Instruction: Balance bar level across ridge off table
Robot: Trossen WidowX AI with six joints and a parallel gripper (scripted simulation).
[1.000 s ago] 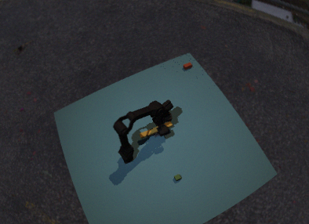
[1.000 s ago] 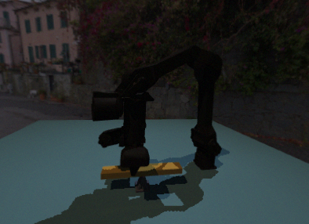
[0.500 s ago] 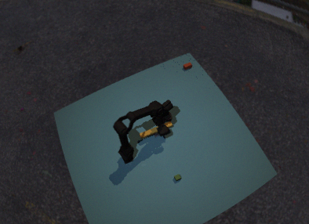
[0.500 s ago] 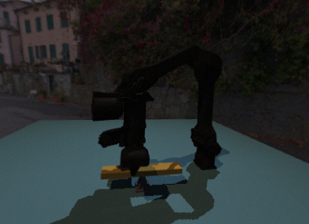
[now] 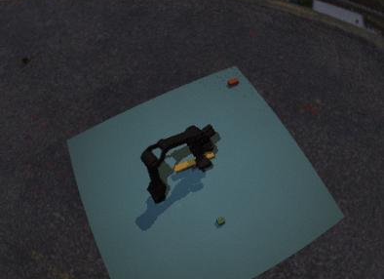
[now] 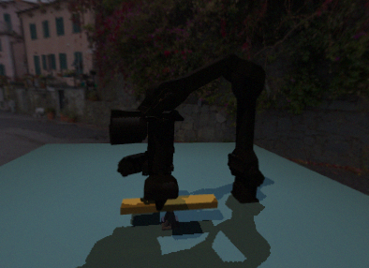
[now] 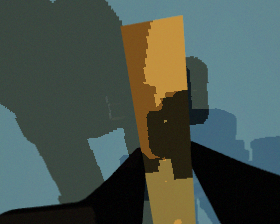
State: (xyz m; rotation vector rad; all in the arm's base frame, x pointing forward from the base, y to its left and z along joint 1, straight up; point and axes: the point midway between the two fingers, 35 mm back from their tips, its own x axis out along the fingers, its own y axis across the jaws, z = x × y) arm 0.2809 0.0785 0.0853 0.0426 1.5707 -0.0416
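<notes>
The yellow bar is 30 mm behind my gripper tip. Round my gripper tip: orange-red block: 460 mm ahead, 420 mm to the left, 30 mm below; then small green cube: 360 mm to the right, 50 mm behind, 30 mm below.
</notes>
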